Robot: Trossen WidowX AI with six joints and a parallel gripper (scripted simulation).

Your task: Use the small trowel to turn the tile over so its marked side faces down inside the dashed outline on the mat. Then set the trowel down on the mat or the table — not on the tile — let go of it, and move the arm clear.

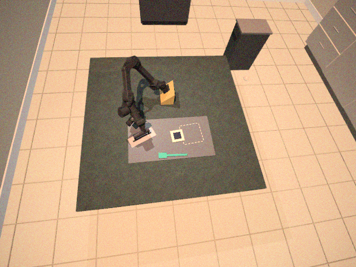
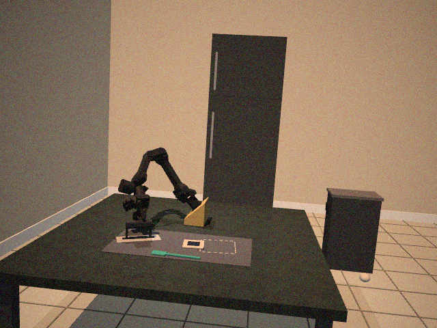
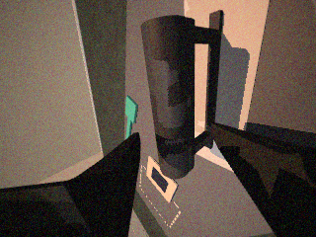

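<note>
Right now the trowel is 40 mm below my gripper tip and 10 mm to the left of it. Also, from my gripper tip: tile (250 mm to the left, 70 mm below, 40 mm ahead); then grey mat (200 mm to the left, 100 mm below, 50 mm ahead); then green flat tool (190 mm ahead, 170 mm to the left, 70 mm below).
</note>
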